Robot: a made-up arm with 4 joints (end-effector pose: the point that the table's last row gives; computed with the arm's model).
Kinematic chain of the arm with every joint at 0, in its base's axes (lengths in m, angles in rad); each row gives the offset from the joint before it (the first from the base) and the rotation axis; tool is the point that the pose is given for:
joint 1: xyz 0 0 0.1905 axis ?
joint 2: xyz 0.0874 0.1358 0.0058 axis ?
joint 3: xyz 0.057 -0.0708 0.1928 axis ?
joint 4: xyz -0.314 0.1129 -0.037 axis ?
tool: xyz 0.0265 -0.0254 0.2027
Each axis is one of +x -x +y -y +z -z.
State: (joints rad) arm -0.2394 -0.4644 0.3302 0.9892
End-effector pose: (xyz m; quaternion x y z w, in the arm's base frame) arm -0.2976 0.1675 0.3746 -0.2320 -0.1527 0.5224 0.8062
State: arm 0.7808 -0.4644 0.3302 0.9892
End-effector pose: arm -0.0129 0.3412 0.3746 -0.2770 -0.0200 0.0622 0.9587
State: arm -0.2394 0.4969 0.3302 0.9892
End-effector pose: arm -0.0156 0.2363 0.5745 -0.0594 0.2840 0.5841 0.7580
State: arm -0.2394 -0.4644 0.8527 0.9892
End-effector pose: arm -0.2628 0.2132 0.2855 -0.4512 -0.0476 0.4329 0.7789
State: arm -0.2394 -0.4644 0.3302 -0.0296
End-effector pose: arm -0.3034 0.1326 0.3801 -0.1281 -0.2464 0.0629 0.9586
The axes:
joint 1: -z
joint 2: +y
joint 3: -x
joint 4: +z

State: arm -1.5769 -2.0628 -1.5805 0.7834
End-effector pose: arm 0.1023 -0.0765 -0.1419 -0.5699 0.4158 -0.5663 0.4261
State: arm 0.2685 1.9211 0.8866 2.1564
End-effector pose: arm 0.4083 0.1859 0.3691 0.6071 0.4898 0.6254 0.0190
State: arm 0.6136 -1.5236 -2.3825 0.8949
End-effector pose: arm -0.1399 -0.0659 -0.0168 0.3147 -0.6466 0.6724 0.1756
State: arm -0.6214 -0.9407 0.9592 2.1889
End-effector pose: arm -0.3251 0.1194 0.0906 -0.5752 0.0056 0.7455 0.3367
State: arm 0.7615 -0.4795 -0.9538 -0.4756
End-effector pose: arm -0.2290 0.1839 0.3959 0.4113 -0.2723 -0.4116 0.7663
